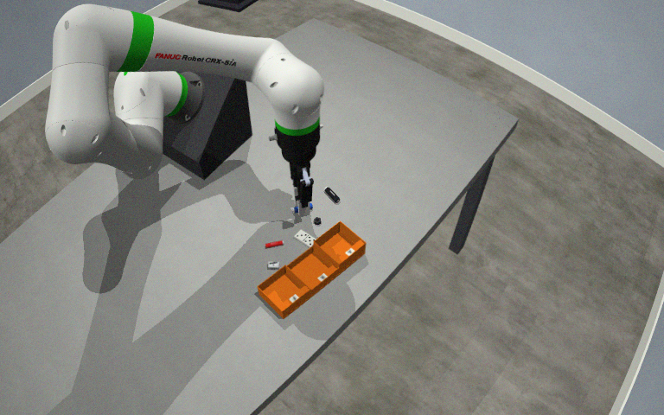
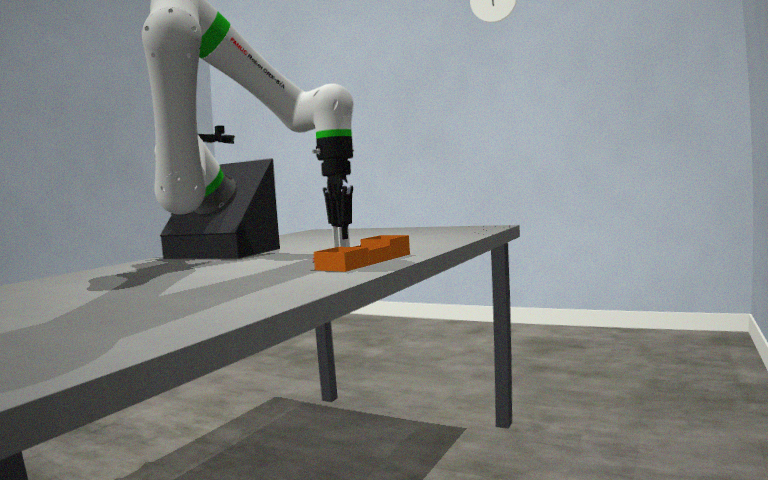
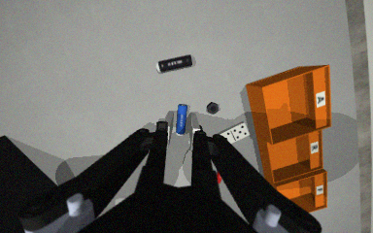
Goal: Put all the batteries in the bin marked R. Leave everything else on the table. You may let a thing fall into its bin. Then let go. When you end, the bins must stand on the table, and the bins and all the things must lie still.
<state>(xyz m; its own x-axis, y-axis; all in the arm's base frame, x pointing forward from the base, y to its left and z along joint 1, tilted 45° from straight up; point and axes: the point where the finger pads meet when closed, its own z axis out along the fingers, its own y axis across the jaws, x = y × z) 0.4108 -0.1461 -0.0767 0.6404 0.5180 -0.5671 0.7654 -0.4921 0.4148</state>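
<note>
Right now the blue battery is 3 cm below my hand. From my hand the other things lie so: black nut 5 cm ahead, 3 cm below, 1 cm to the right; then black battery 7 cm to the left, 4 cm ahead, 3 cm below; then white domino 7 cm to the right, 5 cm ahead, 3 cm below.
</note>
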